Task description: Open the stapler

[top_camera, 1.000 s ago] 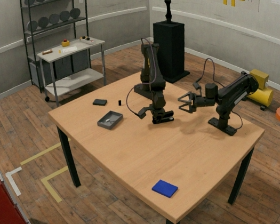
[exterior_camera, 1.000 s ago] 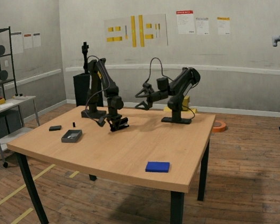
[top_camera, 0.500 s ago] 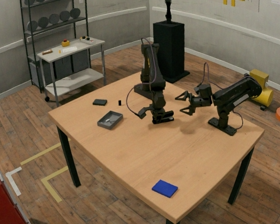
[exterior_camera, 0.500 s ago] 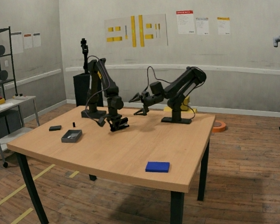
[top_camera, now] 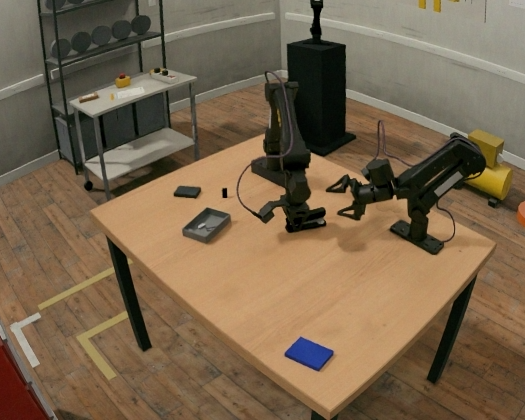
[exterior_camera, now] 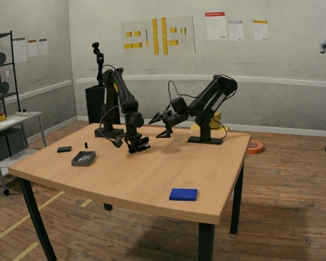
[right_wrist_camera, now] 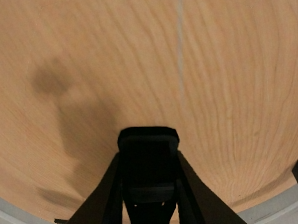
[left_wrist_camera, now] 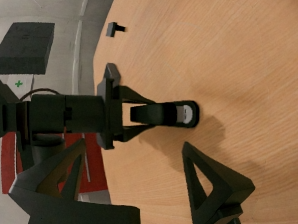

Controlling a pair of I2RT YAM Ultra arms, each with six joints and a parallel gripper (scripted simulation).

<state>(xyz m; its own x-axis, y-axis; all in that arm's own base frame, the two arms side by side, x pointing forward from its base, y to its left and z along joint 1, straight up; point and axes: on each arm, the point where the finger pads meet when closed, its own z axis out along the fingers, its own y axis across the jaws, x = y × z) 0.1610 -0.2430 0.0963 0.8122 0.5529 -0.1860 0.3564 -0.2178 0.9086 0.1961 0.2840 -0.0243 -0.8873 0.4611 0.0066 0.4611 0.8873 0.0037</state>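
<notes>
My left hand is 5 cm short of the stapler cover, 7 cm to the left of it and 6 cm above it. Round my left hand: grey tray 26 cm ahead, 31 cm to the right, 9 cm below; then stapler 5 cm ahead, 7 cm to the right, 7 cm below; then black piece 9 cm ahead, 41 cm to the right, 9 cm below.
The stapler lies 3 cm behind my right hand, 2 cm to the left of it and 2 cm above it. Round my right hand: grey tray: 22 cm to the right, 18 cm ahead; then black piece: 32 cm to the right, 1 cm ahead; then stapler cover: 3 cm behind, 3 cm above, 2 cm to the left.
</notes>
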